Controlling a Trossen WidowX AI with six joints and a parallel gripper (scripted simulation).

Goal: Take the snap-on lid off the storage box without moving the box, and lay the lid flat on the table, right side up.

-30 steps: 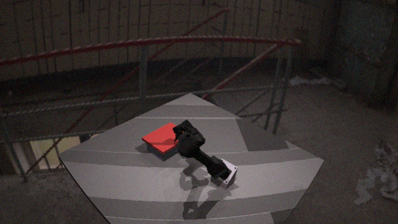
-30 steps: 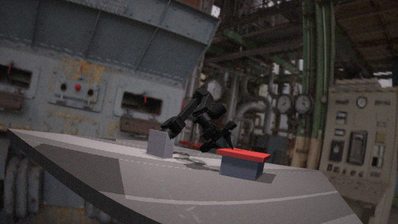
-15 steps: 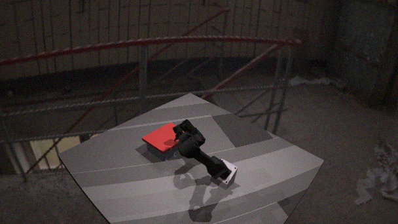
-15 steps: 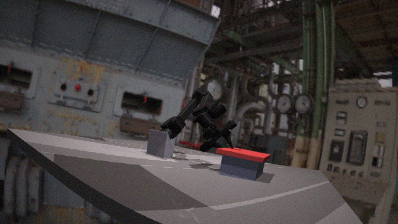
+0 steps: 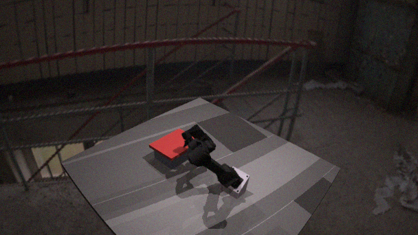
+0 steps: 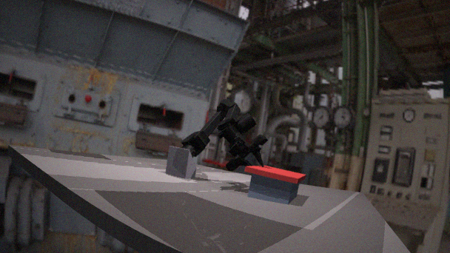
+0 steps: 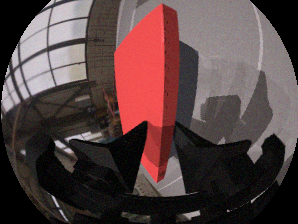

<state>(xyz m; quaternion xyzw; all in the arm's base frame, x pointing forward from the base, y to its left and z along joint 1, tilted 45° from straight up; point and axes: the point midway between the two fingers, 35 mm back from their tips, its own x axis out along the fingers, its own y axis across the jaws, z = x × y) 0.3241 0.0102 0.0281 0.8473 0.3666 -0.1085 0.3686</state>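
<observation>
Right now my gripper tip is 80 mm short of the red lid and 10 mm to the right of it. The rest, counted from my gripper tip: storage box (80 mm ahead, 10 mm to the left, 50 mm below).
</observation>
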